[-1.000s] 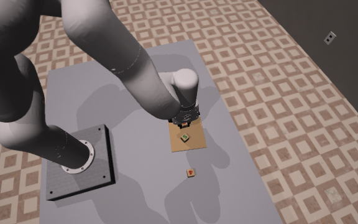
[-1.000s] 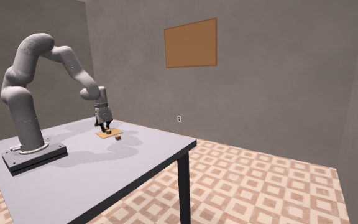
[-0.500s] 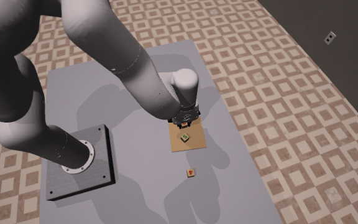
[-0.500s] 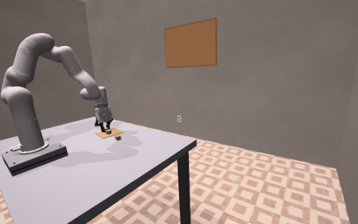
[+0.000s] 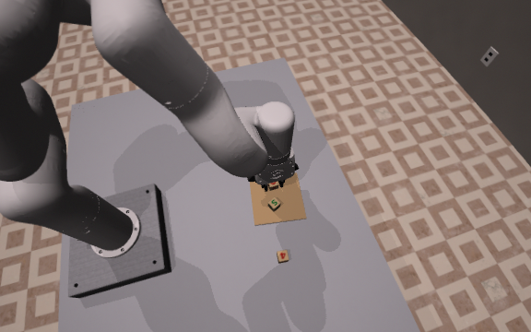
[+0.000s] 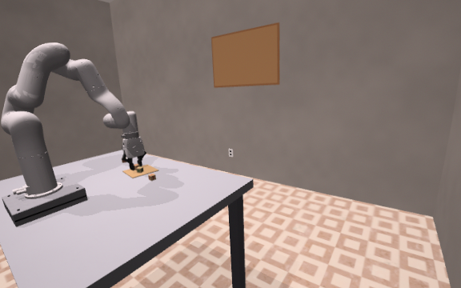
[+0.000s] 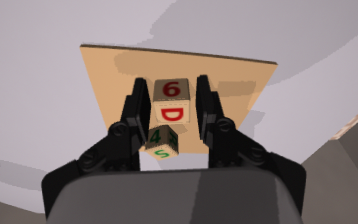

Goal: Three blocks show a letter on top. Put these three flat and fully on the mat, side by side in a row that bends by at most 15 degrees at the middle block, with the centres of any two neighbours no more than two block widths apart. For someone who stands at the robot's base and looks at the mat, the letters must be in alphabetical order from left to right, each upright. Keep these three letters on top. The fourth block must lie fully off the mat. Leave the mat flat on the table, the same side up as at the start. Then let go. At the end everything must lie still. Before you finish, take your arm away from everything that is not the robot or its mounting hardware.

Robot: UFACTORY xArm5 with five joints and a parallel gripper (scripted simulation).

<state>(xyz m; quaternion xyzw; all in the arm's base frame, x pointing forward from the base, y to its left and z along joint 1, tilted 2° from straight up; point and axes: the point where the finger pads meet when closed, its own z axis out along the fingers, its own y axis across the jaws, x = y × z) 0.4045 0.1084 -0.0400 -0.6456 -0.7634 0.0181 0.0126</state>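
Now: hand 1 cm above the wooden letter block. From my hand the other things lie so: tan mat: 1 cm ahead, 4 cm to the right, 2 cm below.
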